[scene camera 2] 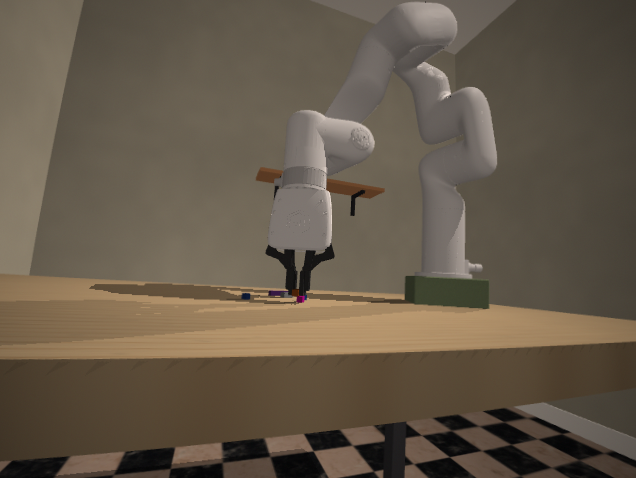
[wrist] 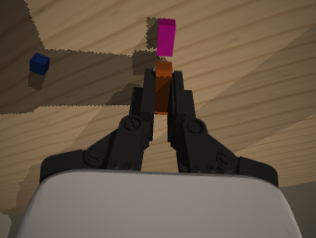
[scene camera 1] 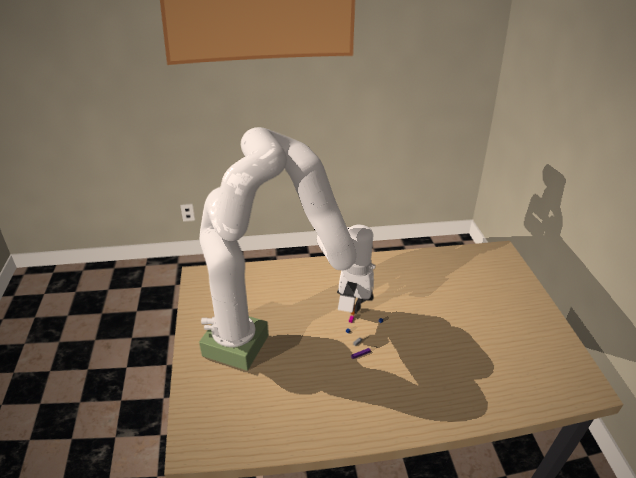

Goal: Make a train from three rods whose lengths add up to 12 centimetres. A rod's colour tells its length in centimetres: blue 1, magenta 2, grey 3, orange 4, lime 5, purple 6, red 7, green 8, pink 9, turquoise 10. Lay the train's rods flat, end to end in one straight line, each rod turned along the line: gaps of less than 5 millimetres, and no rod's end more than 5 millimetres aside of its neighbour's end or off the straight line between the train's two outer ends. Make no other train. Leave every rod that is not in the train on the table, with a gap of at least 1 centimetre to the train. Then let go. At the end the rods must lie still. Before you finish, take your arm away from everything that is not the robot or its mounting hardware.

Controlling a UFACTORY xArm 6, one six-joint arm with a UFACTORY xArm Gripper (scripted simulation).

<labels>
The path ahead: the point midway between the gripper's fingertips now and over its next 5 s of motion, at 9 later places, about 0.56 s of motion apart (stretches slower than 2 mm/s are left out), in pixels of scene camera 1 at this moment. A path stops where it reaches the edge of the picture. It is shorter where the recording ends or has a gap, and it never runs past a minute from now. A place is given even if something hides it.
My gripper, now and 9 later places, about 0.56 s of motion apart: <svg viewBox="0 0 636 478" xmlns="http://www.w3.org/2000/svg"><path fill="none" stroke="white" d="M354 310L353 312L353 312L354 299L355 290L355 289L358 297L362 310L362 322L362 333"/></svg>
</labels>
